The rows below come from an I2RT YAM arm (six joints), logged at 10 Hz.
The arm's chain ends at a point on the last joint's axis. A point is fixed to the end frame.
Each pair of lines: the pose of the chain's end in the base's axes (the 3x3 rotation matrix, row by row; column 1 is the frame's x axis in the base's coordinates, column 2 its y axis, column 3 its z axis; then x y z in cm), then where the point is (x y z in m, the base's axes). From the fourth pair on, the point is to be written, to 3 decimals.
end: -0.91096, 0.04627, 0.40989; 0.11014, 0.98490, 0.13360; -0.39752, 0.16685, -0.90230; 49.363, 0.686, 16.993
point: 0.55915 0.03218 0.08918
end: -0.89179, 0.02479, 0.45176; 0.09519, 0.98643, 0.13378; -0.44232, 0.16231, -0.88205; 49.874, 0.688, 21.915
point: 0.56779 0.03262 0.14153
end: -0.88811, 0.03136, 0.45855; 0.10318, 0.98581, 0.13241; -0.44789, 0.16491, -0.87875; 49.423, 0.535, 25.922
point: 0.56399 0.03074 0.18212
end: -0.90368, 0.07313, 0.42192; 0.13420, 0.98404, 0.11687; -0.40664, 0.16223, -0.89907; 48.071, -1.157, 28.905
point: 0.548 0.011 0.209
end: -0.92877, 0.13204, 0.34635; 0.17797, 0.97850, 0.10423; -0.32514, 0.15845, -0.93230; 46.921, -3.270, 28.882
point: 0.530 -0.012 0.203
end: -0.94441, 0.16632, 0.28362; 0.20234, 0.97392, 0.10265; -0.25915, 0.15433, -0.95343; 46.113, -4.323, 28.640
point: 0.516 -0.024 0.197
